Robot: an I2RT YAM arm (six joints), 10 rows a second.
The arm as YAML. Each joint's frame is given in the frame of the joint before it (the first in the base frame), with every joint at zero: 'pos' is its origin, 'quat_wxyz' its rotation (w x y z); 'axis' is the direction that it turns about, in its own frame. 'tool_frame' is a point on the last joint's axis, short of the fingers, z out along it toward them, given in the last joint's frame.
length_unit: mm
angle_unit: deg
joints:
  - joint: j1
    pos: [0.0, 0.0, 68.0]
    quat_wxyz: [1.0, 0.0, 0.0, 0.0]
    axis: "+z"
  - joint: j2
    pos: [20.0, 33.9, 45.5]
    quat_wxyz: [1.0, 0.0, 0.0, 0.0]
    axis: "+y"
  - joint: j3
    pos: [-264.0, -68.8, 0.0]
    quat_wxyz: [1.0, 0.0, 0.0, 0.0]
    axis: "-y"
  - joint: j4
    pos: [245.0, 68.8, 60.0]
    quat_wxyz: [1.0, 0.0, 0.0, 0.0]
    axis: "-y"
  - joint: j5
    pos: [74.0, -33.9, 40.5]
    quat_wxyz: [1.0, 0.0, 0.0, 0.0]
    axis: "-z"
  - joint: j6
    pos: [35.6, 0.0, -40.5]
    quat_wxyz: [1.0, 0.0, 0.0, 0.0]
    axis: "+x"
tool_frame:
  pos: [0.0, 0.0, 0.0]
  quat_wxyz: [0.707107, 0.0, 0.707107, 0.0]
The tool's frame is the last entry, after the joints.
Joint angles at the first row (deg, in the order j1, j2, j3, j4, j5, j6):
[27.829 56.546 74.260 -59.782 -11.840 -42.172]
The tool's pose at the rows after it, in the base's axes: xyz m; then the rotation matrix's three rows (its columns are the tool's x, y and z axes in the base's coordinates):
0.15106 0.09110 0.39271; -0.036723 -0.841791 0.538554; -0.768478 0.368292 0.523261; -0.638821 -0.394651 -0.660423
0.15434 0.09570 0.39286; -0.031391 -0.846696 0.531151; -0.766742 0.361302 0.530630; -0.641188 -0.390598 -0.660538
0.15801 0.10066 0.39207; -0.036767 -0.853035 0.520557; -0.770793 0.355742 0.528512; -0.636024 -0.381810 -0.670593
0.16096 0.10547 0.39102; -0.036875 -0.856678 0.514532; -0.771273 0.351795 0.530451; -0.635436 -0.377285 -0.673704
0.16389 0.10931 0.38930; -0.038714 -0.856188 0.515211; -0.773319 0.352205 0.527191; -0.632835 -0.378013 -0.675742
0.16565 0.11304 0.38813; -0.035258 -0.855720 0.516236; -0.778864 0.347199 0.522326; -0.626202 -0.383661 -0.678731
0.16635 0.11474 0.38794; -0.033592 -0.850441 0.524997; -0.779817 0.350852 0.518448; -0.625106 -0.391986 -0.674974
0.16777 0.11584 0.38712; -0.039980 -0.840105 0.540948; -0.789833 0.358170 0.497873; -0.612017 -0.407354 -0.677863
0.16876 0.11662 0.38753; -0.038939 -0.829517 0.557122; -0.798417 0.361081 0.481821; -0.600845 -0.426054 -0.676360
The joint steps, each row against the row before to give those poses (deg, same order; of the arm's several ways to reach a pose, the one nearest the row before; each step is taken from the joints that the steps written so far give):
[0.960 1.227 0.580 0.344 0.348 0.165]
[0.771 0.994 0.403 0.579 -0.018 0.338]
[0.844 1.280 0.560 -0.003 0.418 0.485]
[0.854 0.927 0.181 0.558 0.346 0.521]
[0.627 0.712 -0.106 0.767 0.638 0.406]
[0.787 0.601 0.019 0.478 0.843 0.091]
[0.435 0.114 -0.130 0.659 0.781 0.233]
[0.344 0.264 -0.060 0.313 1.752 0.038]
[0.288 0.178 0.110 0.332 1.497 -0.271]

